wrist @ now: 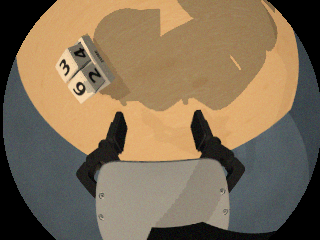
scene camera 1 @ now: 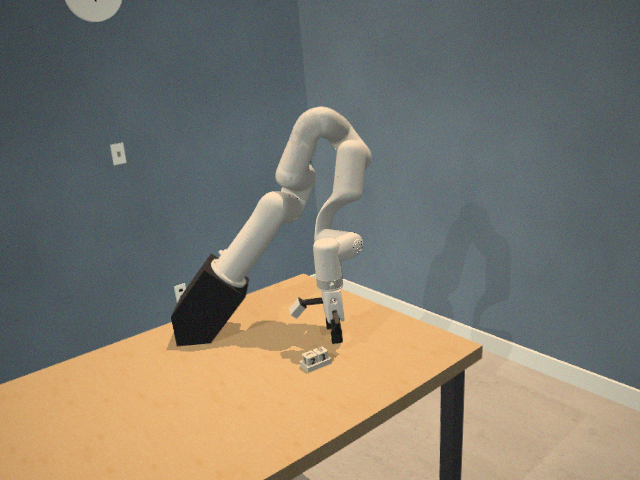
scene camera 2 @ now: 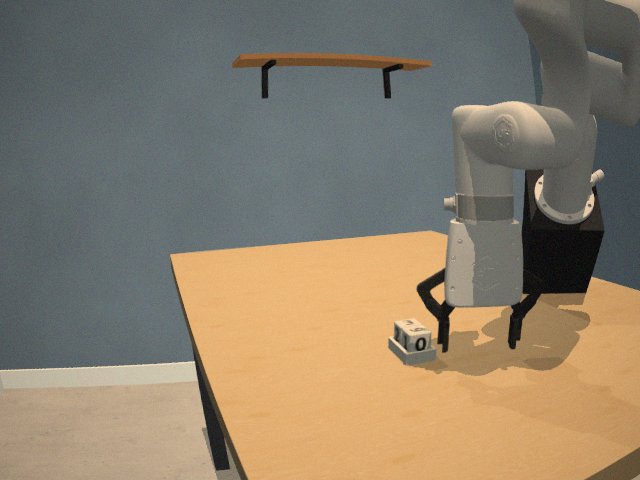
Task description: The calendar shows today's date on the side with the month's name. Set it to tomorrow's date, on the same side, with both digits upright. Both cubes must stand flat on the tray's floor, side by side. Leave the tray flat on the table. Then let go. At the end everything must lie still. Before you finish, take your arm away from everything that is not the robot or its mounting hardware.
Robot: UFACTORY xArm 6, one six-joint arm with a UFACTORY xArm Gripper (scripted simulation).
Labels:
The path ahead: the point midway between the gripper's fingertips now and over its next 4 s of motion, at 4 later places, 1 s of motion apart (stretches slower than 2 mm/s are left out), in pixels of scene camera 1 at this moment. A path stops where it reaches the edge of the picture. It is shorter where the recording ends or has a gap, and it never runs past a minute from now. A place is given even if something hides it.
The gripper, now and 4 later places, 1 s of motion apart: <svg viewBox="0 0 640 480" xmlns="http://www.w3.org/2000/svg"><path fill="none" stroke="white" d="M334 335L339 330L352 337L367 344L369 356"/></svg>

